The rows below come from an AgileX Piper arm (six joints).
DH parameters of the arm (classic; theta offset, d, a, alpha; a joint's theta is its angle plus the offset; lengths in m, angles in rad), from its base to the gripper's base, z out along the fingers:
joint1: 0 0.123 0 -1.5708
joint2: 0.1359 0 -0.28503 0
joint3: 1.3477 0 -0.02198 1.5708
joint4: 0 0.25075 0 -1.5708
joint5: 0 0 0 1.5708
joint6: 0 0.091 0 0
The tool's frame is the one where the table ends.
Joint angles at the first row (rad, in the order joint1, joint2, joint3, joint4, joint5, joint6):
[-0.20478, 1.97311, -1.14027, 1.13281, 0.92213, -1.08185]
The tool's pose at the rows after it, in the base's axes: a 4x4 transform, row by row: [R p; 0 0 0 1], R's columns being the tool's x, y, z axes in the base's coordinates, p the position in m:
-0.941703 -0.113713 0.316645 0.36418; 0.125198 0.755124 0.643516 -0.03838; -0.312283 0.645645 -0.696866 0.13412; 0 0 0 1
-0.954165 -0.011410 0.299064 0.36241; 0.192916 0.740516 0.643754 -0.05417; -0.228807 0.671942 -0.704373 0.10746; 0 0 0 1
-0.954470 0.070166 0.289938 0.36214; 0.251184 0.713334 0.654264 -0.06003; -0.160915 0.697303 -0.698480 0.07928; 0 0 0 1
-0.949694 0.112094 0.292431 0.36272; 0.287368 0.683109 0.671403 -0.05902; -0.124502 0.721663 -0.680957 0.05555; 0 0 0 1
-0.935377 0.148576 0.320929 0.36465; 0.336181 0.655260 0.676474 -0.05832; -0.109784 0.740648 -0.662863 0.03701; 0 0 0 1
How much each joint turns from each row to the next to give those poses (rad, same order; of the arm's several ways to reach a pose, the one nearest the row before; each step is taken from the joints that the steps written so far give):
[-0.07661, 0.04673, 0.00001, -0.07735, 0.02465, 0.08009]
[-0.04309, 0.07391, -0.00003, 0.00321, -0.00373, 0.02239]
[-0.01763, 0.08082, 0.00003, 0.04003, -0.01364, -0.00453]
[-0.00112, 0.07099, -0.00004, 0.06455, -0.00901, -0.03933]
[0.00000, 0.05696, -0.00088, 0.08344, -0.01618, -0.04715]

